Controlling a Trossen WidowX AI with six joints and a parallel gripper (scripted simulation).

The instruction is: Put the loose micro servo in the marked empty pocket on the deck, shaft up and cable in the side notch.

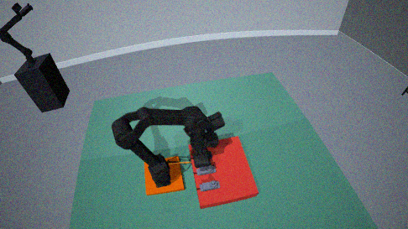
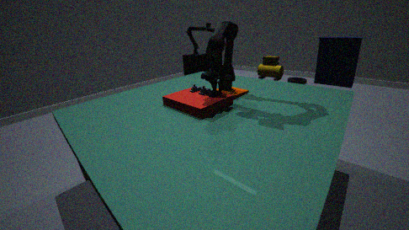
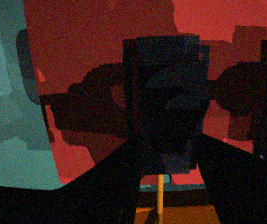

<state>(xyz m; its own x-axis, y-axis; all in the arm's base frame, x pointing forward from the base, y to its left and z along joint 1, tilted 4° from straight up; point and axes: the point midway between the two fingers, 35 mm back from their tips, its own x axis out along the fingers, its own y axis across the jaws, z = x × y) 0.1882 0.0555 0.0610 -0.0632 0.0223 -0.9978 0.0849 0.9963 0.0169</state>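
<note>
Right now my gripper tip is 12 cm short of the red deck, 9 cm to the left of it and 3 cm above it.
</note>
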